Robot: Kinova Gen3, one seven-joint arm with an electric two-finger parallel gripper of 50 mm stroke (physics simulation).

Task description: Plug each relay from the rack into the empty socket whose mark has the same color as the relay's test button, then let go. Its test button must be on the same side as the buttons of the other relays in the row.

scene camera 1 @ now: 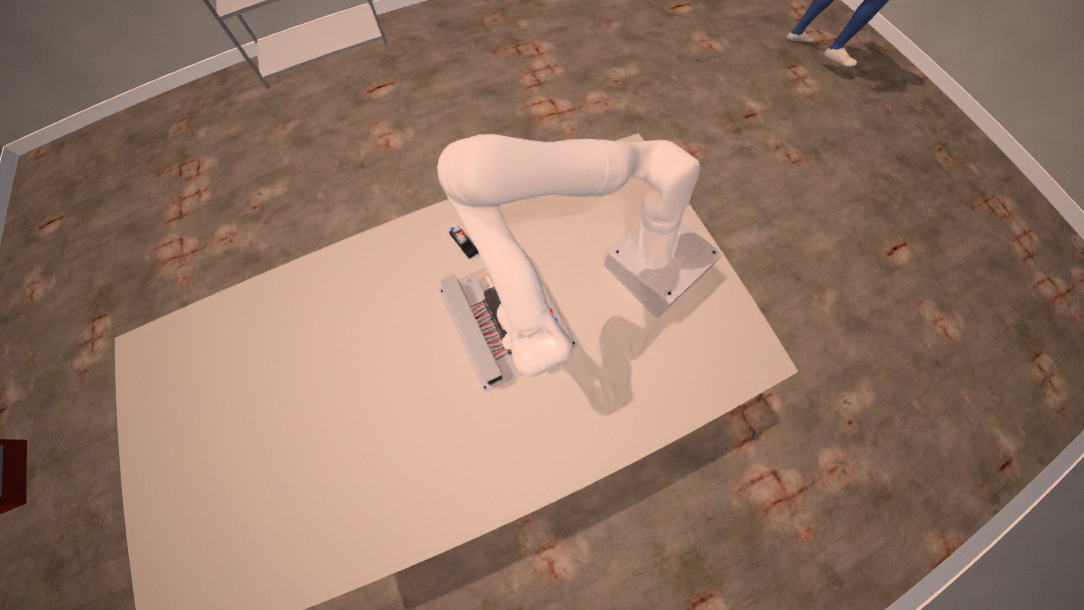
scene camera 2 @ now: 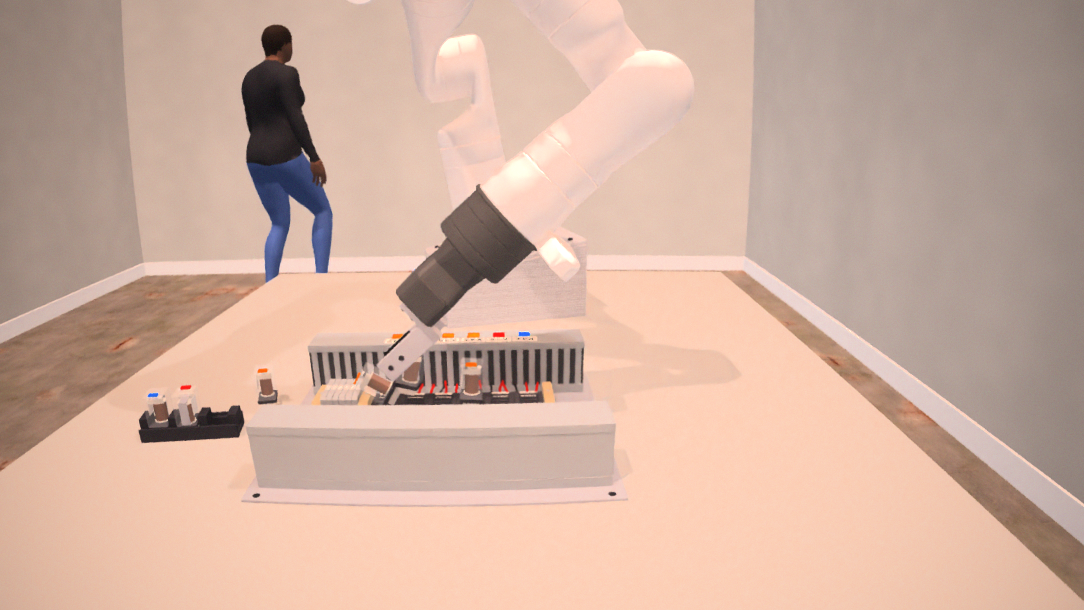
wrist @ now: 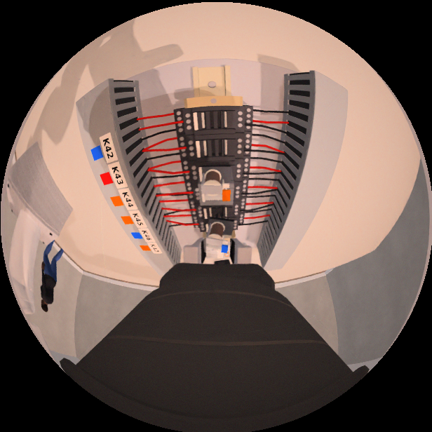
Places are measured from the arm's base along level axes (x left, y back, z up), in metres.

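Where they show: gripper, fingertip midpoint: (scene camera 1: 496, 292) (scene camera 2: 389, 366); arm's base at its link origin: (scene camera 1: 652, 254).
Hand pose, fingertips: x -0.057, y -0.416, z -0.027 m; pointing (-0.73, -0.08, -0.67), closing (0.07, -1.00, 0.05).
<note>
Each offset is from my fingertips to the top centre of the thing.
My gripper (scene camera 2: 405, 362) (wrist: 217, 246) is shut on a relay with a blue test button @[dy +0.000, dx +0.022, dz +0.021 m] (scene camera 2: 411, 371) (wrist: 216, 231). It holds this relay low over the near end of the socket row, past the K45 socket; whether its pins are in a socket is hidden. A relay with an orange button @[dy +0.006, dx +0.079, dz +0.005 m] (scene camera 2: 471, 379) (wrist: 213, 189) sits upright in the K44 socket, button to the right in the wrist view, as on the held relay. Another orange-button relay @[dy -0.004, dx -0.012, dz +0.001 m] (scene camera 2: 376, 382) leans tilted at the row's left end. The black rack @[dy -0.036, dx -0.212, dz -0.044 m] (scene camera 2: 193, 433) holds a blue-button relay @[dy -0.045, dx -0.242, dz -0.019 m] (scene camera 2: 159, 410) and a red-button relay @[dy -0.037, dx -0.212, dz -0.019 m] (scene camera 2: 186, 410).
An orange-button relay @[dy +0.042, dx -0.158, dz -0.023 m] (scene camera 2: 265, 385) stands on the table between rack and panel. White terminal blocks @[dy -0.007, dx -0.050, dz -0.021 m] (scene camera 2: 341, 390) stand by the tilted relay. Grey slotted ducts @[dy -0.094, dx +0.056, dz -0.004 m] (scene camera 2: 432, 455) (wrist: 325, 150) flank the sockets; one bears marks K42 blue, K43 red, K44 and K45 orange, K46 blue, K47 orange.
</note>
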